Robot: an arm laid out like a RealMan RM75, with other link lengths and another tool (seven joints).
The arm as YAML. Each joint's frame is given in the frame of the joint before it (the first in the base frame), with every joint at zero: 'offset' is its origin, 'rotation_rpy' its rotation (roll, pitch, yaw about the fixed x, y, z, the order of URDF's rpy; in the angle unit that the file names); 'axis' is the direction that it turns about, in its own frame. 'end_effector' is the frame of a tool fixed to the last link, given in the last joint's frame.
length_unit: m
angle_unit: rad
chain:
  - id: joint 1
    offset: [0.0, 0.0, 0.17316]
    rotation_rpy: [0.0, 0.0, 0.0]
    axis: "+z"
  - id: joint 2
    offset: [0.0, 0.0, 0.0]
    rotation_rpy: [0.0, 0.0, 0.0]
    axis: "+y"
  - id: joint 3
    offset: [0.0, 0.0, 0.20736]
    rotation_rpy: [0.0, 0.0, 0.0]
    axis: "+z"
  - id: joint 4
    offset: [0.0, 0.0, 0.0]
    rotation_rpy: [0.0, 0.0, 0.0]
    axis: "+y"
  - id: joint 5
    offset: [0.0, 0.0, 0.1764]
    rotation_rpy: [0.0, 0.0, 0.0]
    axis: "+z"
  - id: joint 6
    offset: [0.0, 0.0, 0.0]
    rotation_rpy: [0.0, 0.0, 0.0]
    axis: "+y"
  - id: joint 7
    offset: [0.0, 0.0, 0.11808]
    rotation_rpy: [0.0, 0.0, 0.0]
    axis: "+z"
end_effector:
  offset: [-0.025, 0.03, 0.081]
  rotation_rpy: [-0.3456, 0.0, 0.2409]
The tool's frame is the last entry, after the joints.
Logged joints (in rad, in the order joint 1, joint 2, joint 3, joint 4, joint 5, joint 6, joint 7), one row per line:
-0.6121 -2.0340 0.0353 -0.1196 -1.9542 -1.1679 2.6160
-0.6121 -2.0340 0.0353 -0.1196 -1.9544 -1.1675 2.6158
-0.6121 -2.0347 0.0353 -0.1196 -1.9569 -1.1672 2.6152
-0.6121 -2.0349 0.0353 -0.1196 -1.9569 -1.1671 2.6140
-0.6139 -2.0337 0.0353 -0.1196 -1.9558 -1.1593 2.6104
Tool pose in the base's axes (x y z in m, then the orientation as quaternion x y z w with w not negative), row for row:
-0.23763 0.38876 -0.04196 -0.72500 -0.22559 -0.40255 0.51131
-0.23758 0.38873 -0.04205 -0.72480 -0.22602 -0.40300 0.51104
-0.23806 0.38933 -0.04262 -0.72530 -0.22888 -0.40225 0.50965
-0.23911 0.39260 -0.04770 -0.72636 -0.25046 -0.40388 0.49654
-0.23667 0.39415 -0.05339 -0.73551 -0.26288 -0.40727 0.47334
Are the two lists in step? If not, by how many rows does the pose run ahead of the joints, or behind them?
The pose runs 2 rows ahead of the joints: the pose in row i belongs to the joints in row i + 2.
